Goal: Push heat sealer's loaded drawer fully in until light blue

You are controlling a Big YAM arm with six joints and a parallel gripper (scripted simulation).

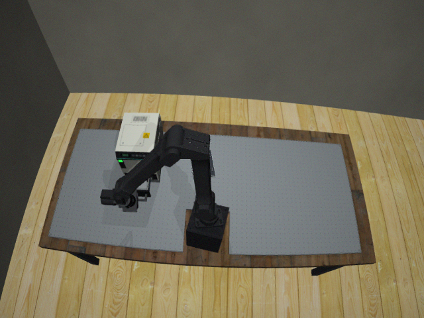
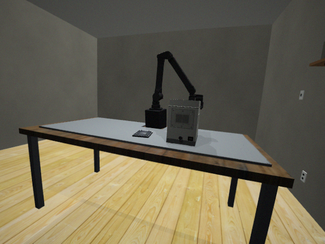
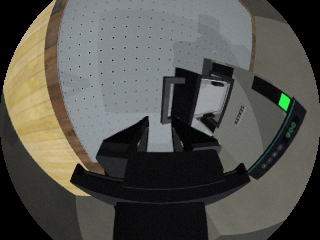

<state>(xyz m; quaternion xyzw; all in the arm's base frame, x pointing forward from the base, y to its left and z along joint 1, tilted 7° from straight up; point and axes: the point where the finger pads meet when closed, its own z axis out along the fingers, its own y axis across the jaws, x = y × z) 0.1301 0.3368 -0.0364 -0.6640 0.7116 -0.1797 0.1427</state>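
Now: the sealer drawer 13 cm ahead of my hand, 2 cm to the right of it and 7 cm below it.
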